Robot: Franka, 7 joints.
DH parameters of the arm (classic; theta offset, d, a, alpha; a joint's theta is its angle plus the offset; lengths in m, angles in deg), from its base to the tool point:
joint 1: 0 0.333 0 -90
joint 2: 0 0 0 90
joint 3: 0 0.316 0.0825 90
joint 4: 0 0 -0.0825 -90
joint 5: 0 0.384 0 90
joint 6: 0 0 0.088 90
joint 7: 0 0.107 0 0
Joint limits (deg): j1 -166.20..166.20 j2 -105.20..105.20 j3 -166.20..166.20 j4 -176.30..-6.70 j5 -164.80..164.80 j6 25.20..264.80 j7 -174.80..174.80
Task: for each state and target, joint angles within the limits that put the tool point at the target. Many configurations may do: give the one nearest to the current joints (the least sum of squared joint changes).
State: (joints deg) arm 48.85 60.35 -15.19 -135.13 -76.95 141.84 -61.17
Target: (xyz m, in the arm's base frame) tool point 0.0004 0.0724 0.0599
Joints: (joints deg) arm 49.89 34.73 0.75 -176.30 -85.03 159.03 -61.17
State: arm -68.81 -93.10 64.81 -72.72 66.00 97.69 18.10
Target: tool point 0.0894 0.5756 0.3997
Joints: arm -36.93 -100.90 65.51 -99.28 56.24 73.34 18.10
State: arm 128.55 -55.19 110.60 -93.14 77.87 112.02 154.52
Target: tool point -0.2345 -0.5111 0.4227
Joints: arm 143.34 -46.42 82.75 -116.08 69.44 99.61 154.52
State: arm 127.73 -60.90 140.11 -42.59 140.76 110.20 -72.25
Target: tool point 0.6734 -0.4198 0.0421
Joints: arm 155.47 -88.12 154.81 -42.89 139.76 112.43 -72.25
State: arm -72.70 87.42 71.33 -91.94 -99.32 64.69 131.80
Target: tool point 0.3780 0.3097 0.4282
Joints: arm -40.10 74.45 113.70 -128.17 -87.69 69.30 131.80
